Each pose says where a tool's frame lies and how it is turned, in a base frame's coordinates. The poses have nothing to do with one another.
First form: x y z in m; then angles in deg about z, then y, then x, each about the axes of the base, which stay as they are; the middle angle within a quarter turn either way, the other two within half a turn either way.
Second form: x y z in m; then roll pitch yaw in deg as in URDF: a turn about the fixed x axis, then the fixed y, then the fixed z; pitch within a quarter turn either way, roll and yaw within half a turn. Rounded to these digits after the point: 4 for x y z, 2 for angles.
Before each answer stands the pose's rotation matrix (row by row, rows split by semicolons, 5 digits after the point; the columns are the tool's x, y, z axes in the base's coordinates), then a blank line. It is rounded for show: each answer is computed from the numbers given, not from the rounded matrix.
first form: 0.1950 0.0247 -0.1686 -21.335 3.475 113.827
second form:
0.92976 0.36315 0.06061; 0.19862 -0.35612 -0.91309; -0.31000 0.86099 -0.40323

0.1950 0.0247 -0.1686 115.10 18.06 12.06
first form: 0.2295 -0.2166 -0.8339 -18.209 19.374 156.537
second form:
0.89613 0.29479 0.33173; 0.41211 -0.83011 -0.37561; 0.16465 0.47331 -0.86537

0.2295 -0.2166 -0.8339 151.32 -9.48 24.70
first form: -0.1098 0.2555 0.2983 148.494 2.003 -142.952
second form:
-0.85206 -0.52227 0.03495; -0.39914 0.69148 0.60212; -0.33863 0.49909 -0.79764

-0.1098 0.2555 0.2983 147.97 19.79 -154.90
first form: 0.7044 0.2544 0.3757 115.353 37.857 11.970
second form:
-0.33808 -0.71350 0.61369; 0.82954 -0.53390 -0.16375; 0.44449 0.45372 0.77238

0.7044 0.2544 0.3757 30.43 -26.39 112.17
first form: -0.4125 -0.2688 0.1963 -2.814 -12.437 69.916
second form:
0.97536 0.04794 -0.21537; -0.21888 0.33305 -0.91715; 0.02776 0.94169 0.33534

-0.4125 -0.2688 0.1963 70.40 -1.59 -12.65
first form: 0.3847 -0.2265 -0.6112 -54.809 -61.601 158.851
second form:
0.27410 0.38868 -0.87966; 0.57929 -0.79686 -0.17160; -0.76766 -0.46254 -0.44357

0.3847 -0.2265 -0.6112 -133.80 50.14 64.68
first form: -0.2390 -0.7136 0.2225 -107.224 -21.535 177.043
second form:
-0.27544 0.88848 -0.36707; 0.95949 0.27763 -0.04799; 0.05927 -0.36542 -0.92895

-0.2390 -0.7136 0.2225 -158.53 -3.40 106.02
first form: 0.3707 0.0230 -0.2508 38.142 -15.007 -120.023
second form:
0.75966 -0.59655 -0.25894; -0.13270 -0.53198 0.83629; -0.63664 -0.60094 -0.48328

0.3707 0.0230 -0.2508 -128.81 39.54 -9.91
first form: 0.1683 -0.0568 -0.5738 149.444 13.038 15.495
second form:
-0.83893 -0.49527 0.22560; 0.43800 -0.86047 -0.26027; 0.32302 -0.11953 0.93881

0.1683 -0.0568 -0.5738 -7.26 -18.85 152.43
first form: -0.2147 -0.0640 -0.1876 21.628 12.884 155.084
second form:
0.90619 -0.35930 0.22298; -0.24695 -0.87770 -0.41068; 0.34327 0.31709 -0.88409

-0.2147 -0.0640 -0.1876 160.27 -20.08 -15.24
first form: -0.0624 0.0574 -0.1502 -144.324 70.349 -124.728
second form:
-0.27318 0.19612 0.94176; 0.96098 0.01137 0.27639; 0.04350 0.98051 -0.19158

-0.0624 0.0574 -0.1502 101.06 -2.49 105.87
